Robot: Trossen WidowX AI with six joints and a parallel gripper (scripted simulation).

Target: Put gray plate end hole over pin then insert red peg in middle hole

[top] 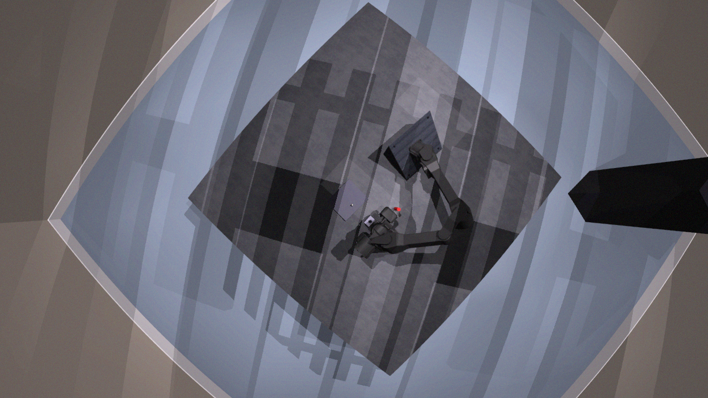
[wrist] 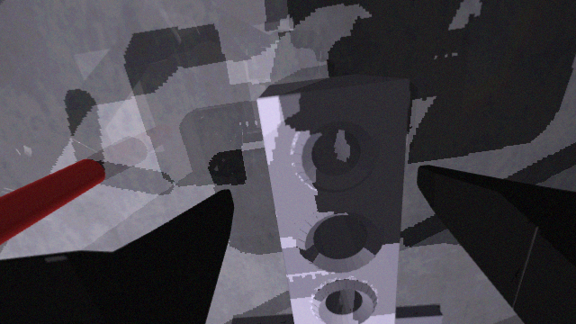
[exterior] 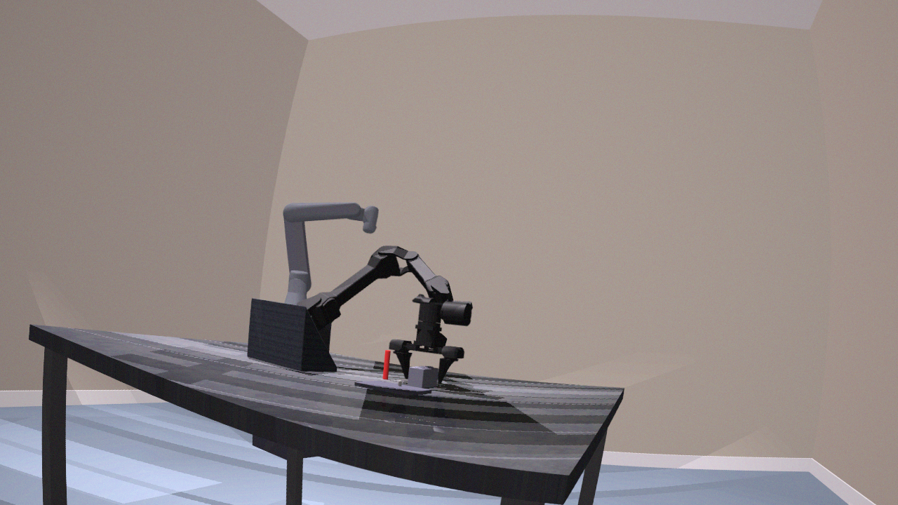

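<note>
My gripper tip is 120 mm past the red peg and 30 mm below it. Round my gripper tip: gray plate 20 mm above.
</note>
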